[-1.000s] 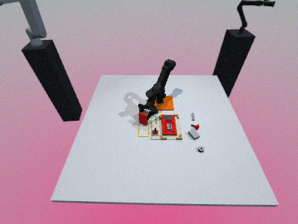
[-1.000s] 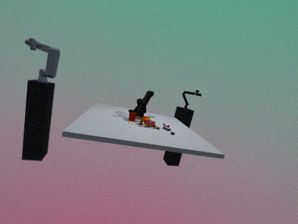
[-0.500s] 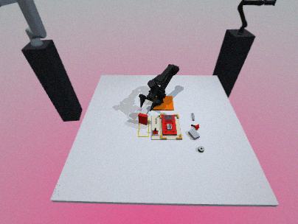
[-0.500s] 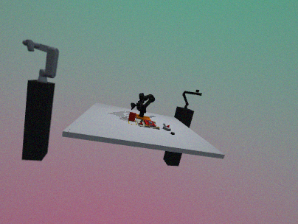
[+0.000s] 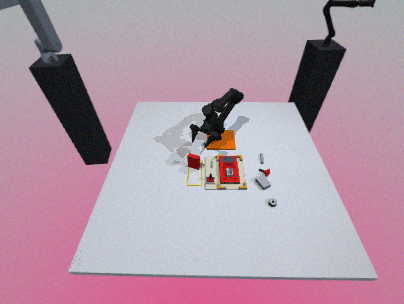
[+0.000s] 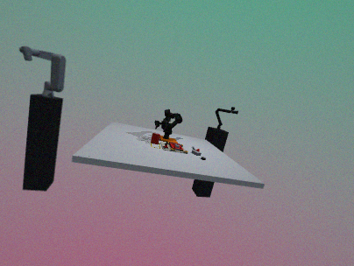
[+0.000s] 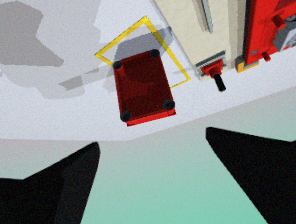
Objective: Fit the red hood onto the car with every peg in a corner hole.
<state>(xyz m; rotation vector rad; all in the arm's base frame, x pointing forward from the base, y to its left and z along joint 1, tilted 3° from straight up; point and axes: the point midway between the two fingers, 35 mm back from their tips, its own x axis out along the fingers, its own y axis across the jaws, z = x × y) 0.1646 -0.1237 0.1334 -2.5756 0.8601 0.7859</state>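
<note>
My gripper tip is now 5 cm short of the red hood, 3 cm to the left of it and 8 cm above it.
</note>
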